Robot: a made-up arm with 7 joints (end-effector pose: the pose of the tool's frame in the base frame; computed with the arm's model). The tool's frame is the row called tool. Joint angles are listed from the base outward.
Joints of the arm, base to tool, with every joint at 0 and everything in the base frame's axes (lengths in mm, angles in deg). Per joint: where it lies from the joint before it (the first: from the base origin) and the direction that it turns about. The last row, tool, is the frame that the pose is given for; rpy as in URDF.
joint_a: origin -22.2 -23 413.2 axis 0.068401 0.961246 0.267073
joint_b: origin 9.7 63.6 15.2 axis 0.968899 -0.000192 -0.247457
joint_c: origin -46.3 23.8 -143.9 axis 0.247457 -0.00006 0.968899
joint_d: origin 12.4 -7.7 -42 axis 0.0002 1 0.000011
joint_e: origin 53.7 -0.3 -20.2 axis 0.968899 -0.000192 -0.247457
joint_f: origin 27.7 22 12.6 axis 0.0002 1 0.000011
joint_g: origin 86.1 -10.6 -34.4 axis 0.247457 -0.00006 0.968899
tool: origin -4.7 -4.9 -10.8 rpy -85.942 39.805 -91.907
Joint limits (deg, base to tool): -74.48..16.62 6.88..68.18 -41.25..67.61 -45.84..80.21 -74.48..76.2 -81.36..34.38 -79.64..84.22
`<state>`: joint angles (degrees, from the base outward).
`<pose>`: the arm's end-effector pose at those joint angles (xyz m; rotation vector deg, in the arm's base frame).
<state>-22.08 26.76 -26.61 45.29 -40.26 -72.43 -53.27</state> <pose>0.1805 0.1339 0.2409 27.35 58.99 -84.03</pose>
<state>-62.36 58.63 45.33 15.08 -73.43 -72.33 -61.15</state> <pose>0.0497 0.3070 0.5177 50.30 -46.79 -14.37</pose>
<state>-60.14 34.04 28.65 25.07 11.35 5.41 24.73</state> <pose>0.2618 0.2164 0.4221 -30.52 31.21 4.73</pose>
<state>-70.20 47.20 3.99 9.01 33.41 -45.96 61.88</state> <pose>0.2083 0.0788 0.5285 22.66 -40.32 -9.47</pose>
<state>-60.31 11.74 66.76 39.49 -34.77 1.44 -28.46</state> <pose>0.2617 0.1938 0.2882 -62.61 6.11 -70.95</pose>
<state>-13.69 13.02 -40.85 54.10 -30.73 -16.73 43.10</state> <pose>0.0812 0.0489 0.0970 -42.75 104.17 -4.32</pose>
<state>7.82 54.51 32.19 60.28 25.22 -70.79 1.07</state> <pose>0.0825 0.3019 0.2888 27.11 92.89 -1.30</pose>
